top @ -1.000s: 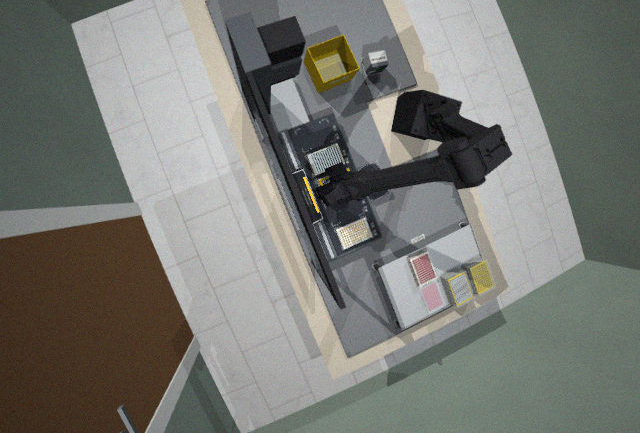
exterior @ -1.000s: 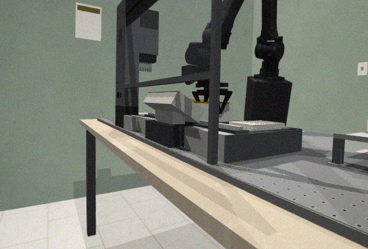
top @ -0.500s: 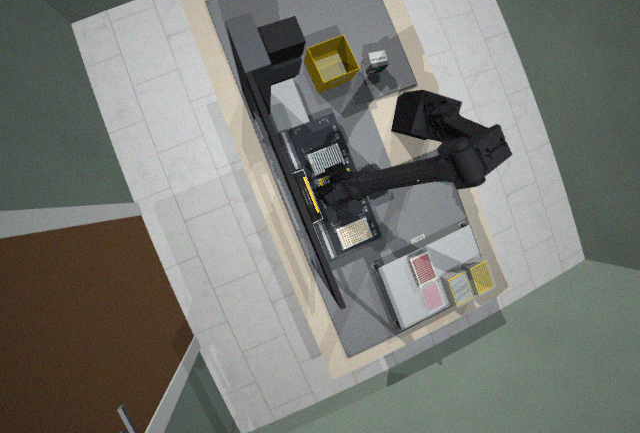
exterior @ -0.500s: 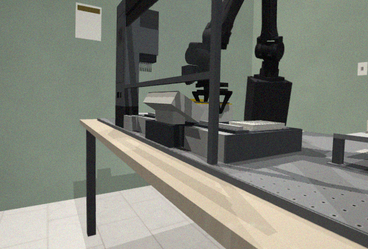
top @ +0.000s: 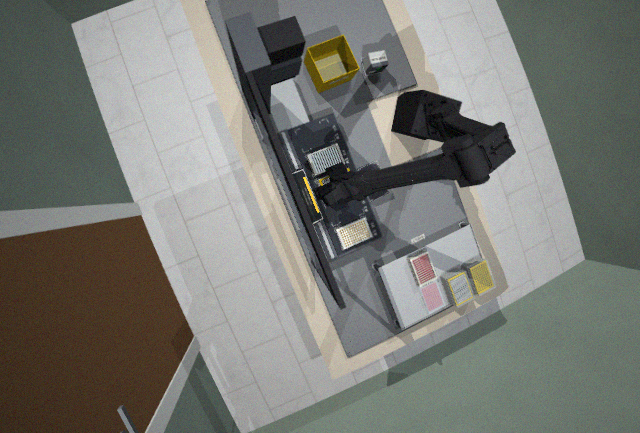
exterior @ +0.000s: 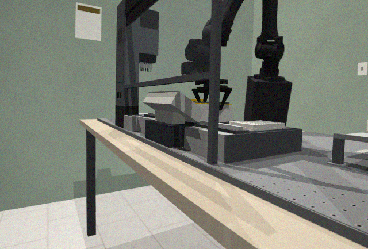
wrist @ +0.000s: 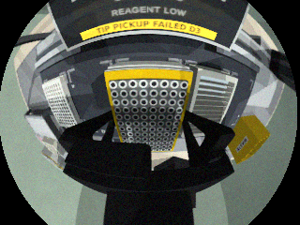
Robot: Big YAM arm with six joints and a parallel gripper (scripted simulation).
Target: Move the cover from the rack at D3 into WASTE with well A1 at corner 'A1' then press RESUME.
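My gripper is now 1 cm past the yellow-framed tip rack and 1 cm to the left of it. From my hand the other things lie so: gantry post (14 cm ahead, 28 cm to the left, 13 cm above); cream plate (3 cm behind, 20 cm to the left, 4 cm below); yellow waste bin (8 cm behind, 46 cm to the right, 6 cm below).
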